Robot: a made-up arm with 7 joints.
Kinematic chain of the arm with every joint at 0, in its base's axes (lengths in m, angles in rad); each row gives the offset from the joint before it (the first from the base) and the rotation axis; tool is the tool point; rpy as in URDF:
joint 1: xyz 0 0 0 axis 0.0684 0.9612 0.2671
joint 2: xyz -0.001 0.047 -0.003 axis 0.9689 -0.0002 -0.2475
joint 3: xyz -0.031 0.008 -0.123 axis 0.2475 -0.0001 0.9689
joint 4: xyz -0.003 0 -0.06 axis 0.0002 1 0
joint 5: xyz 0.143 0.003 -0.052 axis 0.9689 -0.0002 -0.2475
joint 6: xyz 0.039 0 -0.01 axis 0.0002 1 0
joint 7: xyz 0.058 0 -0.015 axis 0.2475 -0.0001 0.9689
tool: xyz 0 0 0 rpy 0 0.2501 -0.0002
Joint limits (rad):
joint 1: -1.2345..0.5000
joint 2: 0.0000..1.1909
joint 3: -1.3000..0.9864
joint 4: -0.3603..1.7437
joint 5: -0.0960..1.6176
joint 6: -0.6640..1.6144
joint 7: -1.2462..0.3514
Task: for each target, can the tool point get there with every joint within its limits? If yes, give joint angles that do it. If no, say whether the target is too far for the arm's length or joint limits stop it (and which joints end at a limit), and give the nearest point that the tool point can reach.
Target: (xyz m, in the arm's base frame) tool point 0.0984 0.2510 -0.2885
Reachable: yes | joints 0.2370 0.9933 -0.3095 0.3187 0.5492 -0.1335 -0.0179
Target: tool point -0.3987 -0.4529 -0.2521
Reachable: no: too far | nearest point -0.1827 -0.1598 -0.2694 | short by 0.364 m
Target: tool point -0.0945 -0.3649 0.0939
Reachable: no: joint limits stop it (at a limit: joint 1, joint 2, joint 3, joint 4) | nearest point 0.0602 -0.2037 -0.0226 | short by 0.252 m
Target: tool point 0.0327 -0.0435 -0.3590
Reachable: yes | joints 0.0659 0.3219 -0.9601 0.3462 0.6198 -0.0714 -0.9613
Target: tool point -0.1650 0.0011 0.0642
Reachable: no: joint limits stop it (at a limit: joint 1, joint 3, joint 4, joint 6) | nearest point -0.1189 -0.0392 -0.1985 | short by 0.270 m
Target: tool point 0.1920 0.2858 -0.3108
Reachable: yes | joints -0.4512 0.6995 -0.1769 1.2083 0.4660 -0.2290 -0.8779
